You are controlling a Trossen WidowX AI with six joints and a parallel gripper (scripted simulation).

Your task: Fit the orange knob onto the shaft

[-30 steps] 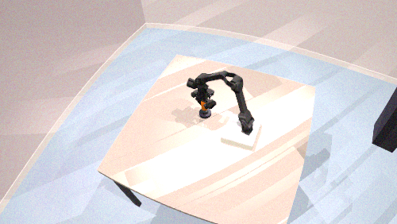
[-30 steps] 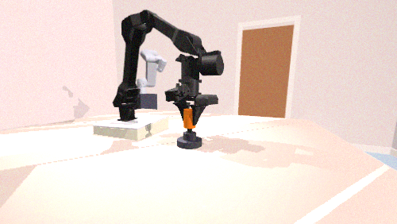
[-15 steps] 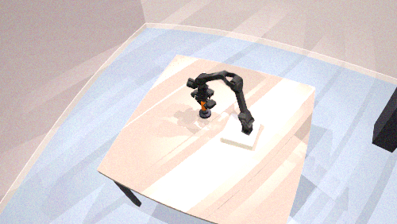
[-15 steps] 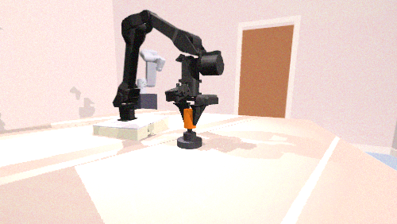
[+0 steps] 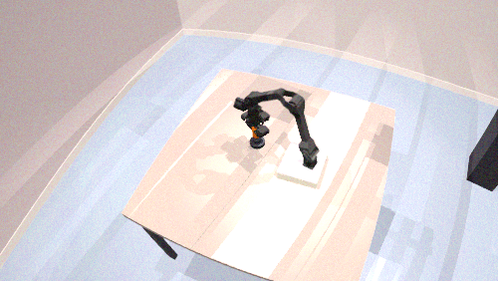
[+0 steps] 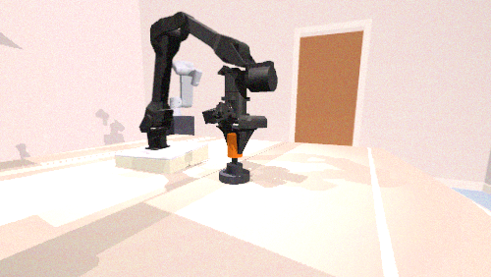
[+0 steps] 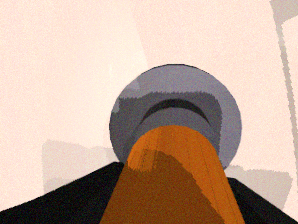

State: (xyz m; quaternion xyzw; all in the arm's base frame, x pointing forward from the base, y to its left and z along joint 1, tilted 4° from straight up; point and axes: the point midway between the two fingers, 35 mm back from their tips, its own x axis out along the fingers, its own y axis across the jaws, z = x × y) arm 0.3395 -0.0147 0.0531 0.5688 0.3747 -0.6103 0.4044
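My gripper tip is now 2 cm below the orange knob. The rest, counted from my gripper tip: pedestal: 4 cm below.
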